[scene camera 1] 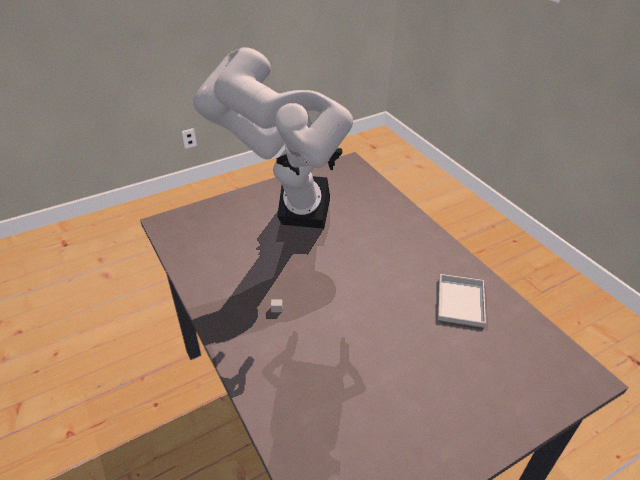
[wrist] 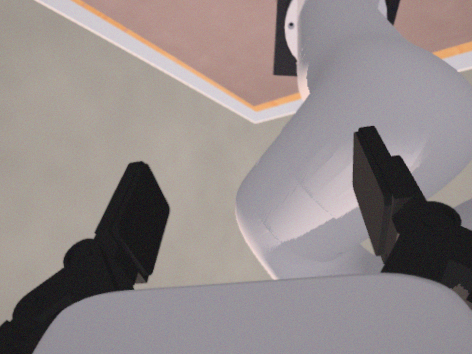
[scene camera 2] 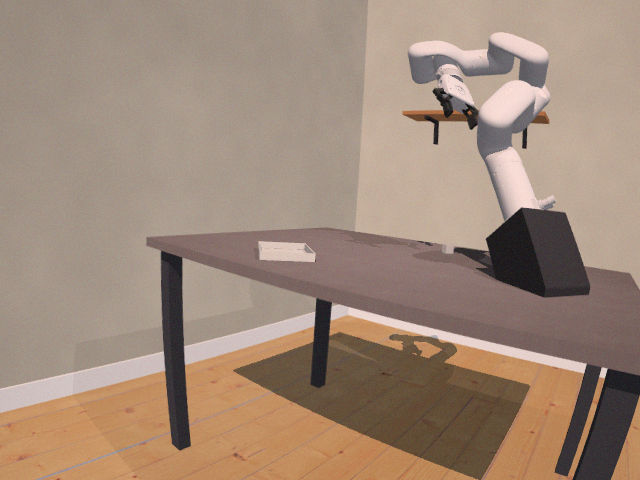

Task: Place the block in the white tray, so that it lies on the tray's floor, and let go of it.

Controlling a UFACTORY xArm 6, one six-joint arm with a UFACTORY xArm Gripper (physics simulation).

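Places are measured from the arm's base along level axes (x down, y left, z ahead), in metres.
Where they show: gripper, fingertip midpoint: [scene camera 1: 314, 167] [wrist: 251, 171] [scene camera 2: 462, 120]; arm's base at its link origin: [scene camera 1: 302, 196] [wrist: 334, 23] [scene camera 2: 525, 225].
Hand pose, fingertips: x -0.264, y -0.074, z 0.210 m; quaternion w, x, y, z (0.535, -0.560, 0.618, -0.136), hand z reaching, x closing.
Observation:
Things, the pixels of their centre, and the offset from my fingertips. Level surfaces: height alone.
- block at the middle of its body: [scene camera 1: 276, 305] [scene camera 2: 447, 248] dx +0.379, dy -0.173, dz +0.082 m
- white tray at the middle of its body: [scene camera 2: 284, 250] [scene camera 1: 461, 299] dx +0.384, dy +0.318, dz +0.326 m
- brown table at its surface level: dx +0.394 m
The block [scene camera 1: 276, 305] [scene camera 2: 447, 248] is a small pale grey cube. It lies on the table, left of the middle in scene camera 1, among the arm's shadows. The white tray [scene camera 1: 461, 304] [scene camera 2: 284, 253] is square and shallow, stands at the right in scene camera 1, and its floor is bare. My gripper [scene camera 1: 314, 169] [scene camera 2: 460, 121] [wrist: 251, 171] is open with nothing between its fingers. It is high above the table near the arm's own base, well away from both block and tray. The block and tray do not show in the wrist view.
The brown table [scene camera 1: 387, 387] [scene camera 2: 387, 273] [wrist: 200, 40] carries the arm's black base [scene camera 1: 305, 219] [scene camera 2: 537, 253]. In the wrist view the arm's own pale link [wrist: 320, 200] shows behind and between the fingers. A wooden shelf [scene camera 2: 413, 114] is on the wall behind the arm.

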